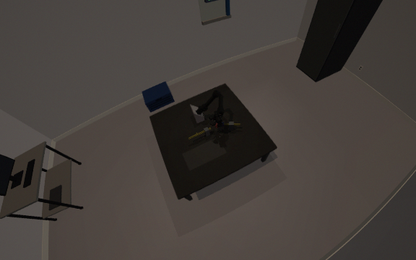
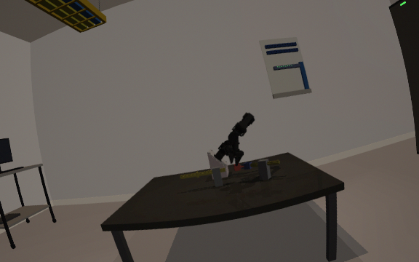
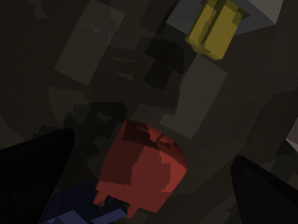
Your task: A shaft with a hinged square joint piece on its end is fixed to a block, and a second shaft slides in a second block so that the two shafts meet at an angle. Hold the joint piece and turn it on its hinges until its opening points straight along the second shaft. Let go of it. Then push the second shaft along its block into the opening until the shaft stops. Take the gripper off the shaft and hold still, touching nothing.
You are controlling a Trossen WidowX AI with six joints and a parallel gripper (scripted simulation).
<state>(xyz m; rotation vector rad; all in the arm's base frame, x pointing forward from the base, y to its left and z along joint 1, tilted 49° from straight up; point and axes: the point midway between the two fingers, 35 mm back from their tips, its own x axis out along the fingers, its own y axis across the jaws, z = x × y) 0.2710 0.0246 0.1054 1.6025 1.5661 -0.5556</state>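
My gripper tip is 2 cm to the right of the red square joint piece and 2 cm above it.
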